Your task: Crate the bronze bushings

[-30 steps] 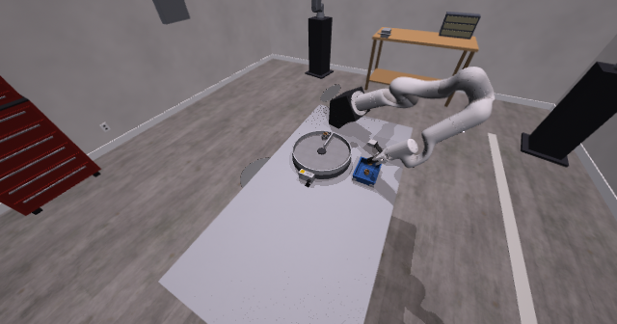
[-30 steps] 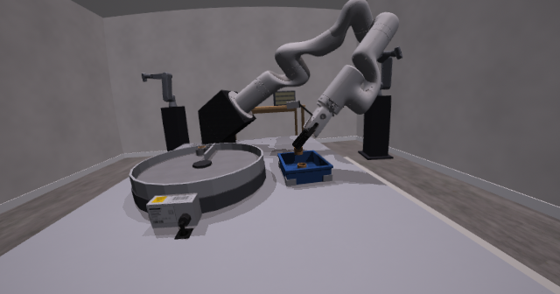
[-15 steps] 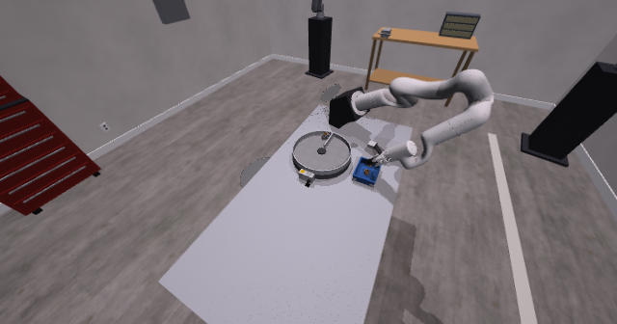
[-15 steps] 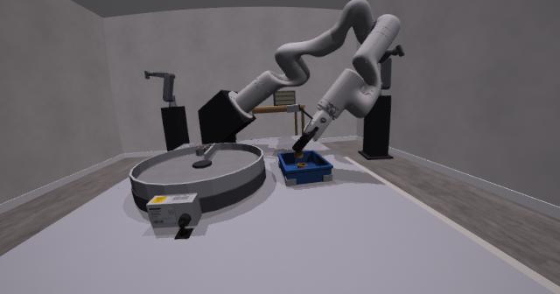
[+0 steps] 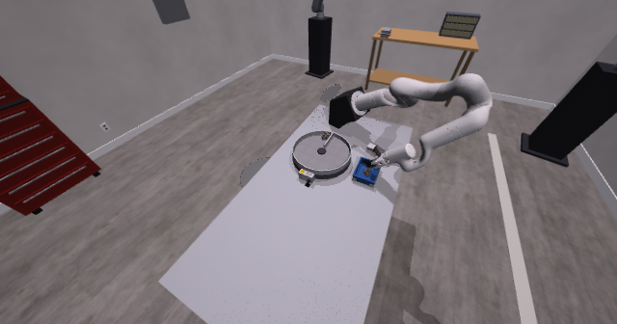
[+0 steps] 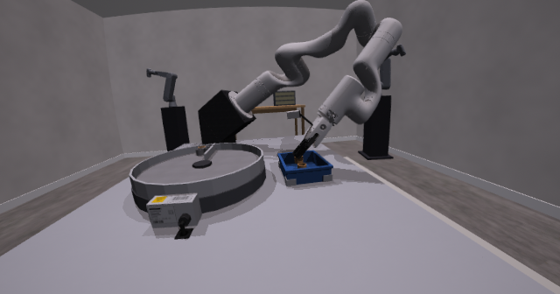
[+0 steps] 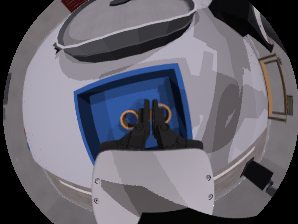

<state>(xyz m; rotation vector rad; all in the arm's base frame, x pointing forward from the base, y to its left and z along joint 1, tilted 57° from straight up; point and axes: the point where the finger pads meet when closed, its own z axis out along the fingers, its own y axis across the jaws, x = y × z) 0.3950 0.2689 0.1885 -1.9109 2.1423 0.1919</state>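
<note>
The blue crate is 3 cm ahead of my hand, 1 cm to the left of it and 4 cm below it. From my hand the other things lie so: grey turning table (10 cm ahead, 33 cm to the right, 2 cm below).
</note>
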